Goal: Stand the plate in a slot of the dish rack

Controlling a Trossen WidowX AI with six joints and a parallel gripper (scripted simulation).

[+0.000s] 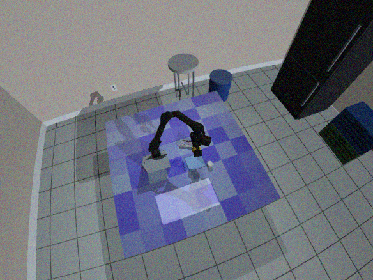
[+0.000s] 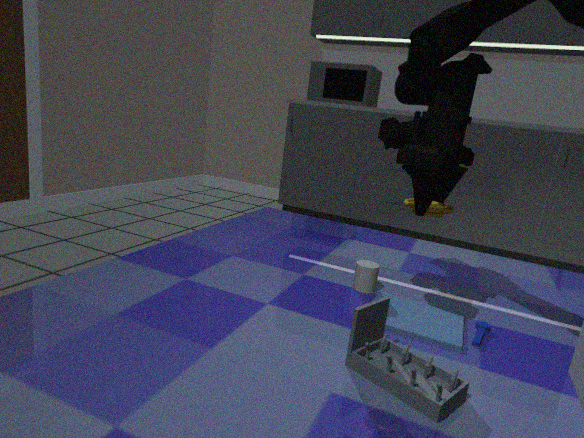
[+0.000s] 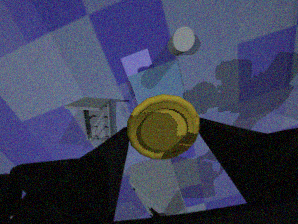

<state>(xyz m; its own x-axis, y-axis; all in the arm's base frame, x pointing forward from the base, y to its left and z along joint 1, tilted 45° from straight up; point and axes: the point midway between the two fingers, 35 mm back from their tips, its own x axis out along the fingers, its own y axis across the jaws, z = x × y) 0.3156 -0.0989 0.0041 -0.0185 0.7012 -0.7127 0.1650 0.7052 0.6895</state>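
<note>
My gripper tip is 17 cm to the right of the grey dish rack, 16 cm above it and 3 cm past it. The rest, counted from my gripper tip: blue spoon 18 cm below, 11 cm behind, 4 cm to the right; yellow plate 1 cm above.
</note>
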